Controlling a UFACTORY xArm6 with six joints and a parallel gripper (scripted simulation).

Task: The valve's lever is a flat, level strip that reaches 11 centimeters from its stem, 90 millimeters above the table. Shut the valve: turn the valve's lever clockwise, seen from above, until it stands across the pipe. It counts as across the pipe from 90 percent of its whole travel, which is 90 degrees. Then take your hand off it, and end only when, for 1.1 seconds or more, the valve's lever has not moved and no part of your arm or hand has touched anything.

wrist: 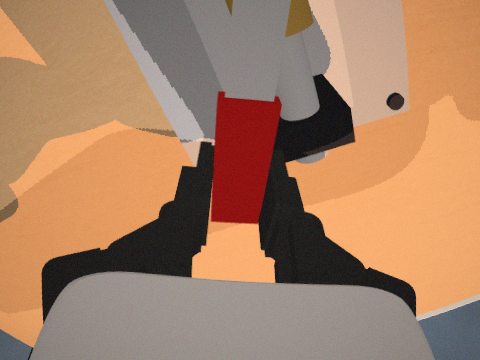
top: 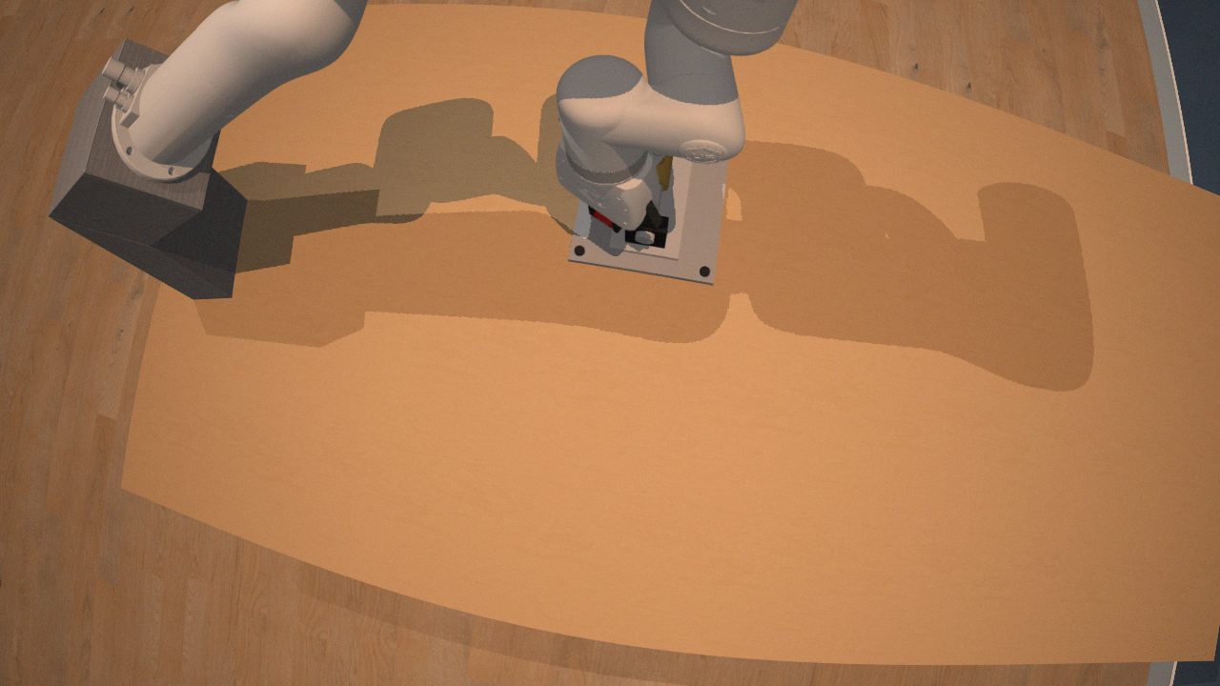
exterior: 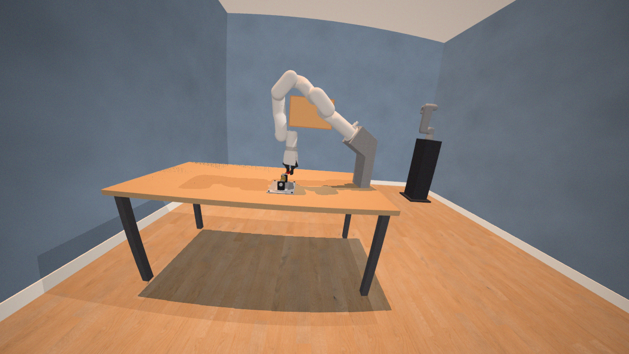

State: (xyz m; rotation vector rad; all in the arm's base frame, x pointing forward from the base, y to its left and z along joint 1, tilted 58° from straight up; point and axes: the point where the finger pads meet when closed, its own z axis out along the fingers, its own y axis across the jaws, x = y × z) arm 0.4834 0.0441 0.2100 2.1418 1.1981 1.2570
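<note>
Right now my hand is 2 cm short of the lever and 5 cm to the right of it.
</note>
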